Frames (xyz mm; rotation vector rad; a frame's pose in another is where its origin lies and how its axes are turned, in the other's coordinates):
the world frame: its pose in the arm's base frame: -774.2 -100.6 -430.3 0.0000 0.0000 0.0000
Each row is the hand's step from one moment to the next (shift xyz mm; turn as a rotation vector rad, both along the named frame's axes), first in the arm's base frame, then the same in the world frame.
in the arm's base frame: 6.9 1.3 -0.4 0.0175 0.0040 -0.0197
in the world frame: 6.9 1.3 -0.4 0.0175 0.0040 -0.0197
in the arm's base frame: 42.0 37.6 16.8 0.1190 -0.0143 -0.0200
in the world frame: 42.0 37.6 16.8 0.1190 -0.0143 -0.0200
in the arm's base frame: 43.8 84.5 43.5 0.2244 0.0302 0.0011
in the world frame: 43.8 84.5 43.5 0.2244 0.0302 0.0011
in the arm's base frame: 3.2 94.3 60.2 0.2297 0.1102 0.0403
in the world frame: 3.2 94.3 60.2 0.2297 0.1102 0.0403
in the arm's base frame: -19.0 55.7 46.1 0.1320 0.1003 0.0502
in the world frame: -19.0 55.7 46.1 0.1320 0.1003 0.0502
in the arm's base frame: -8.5 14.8 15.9 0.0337 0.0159 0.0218
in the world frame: -8.5 14.8 15.9 0.0337 0.0159 0.0218
